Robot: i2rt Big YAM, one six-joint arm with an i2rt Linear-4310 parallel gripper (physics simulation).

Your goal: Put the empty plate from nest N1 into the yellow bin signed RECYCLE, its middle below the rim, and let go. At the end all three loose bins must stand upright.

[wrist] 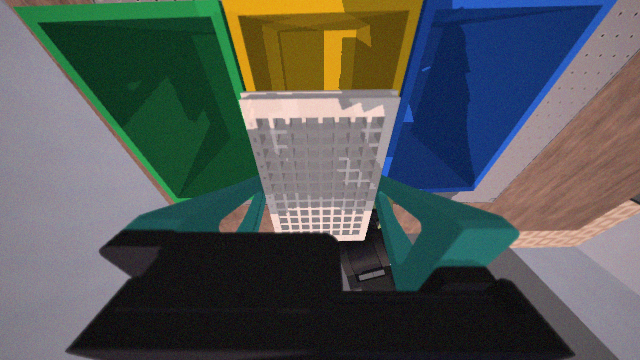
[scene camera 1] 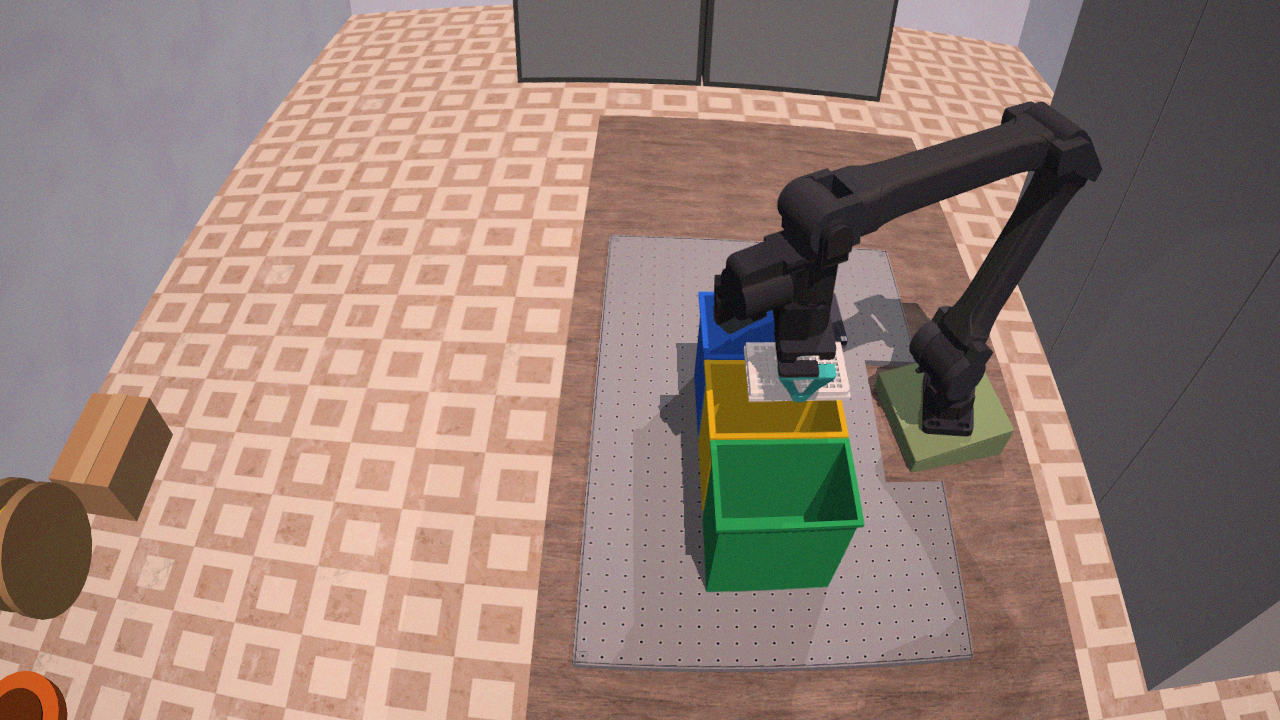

Labels:
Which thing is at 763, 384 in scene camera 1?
A white plate.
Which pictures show my gripper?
The wrist view and scene camera 1: all of them.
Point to a yellow bin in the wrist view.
275, 52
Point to a green bin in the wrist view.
At 169, 85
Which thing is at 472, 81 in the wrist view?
A blue bin.

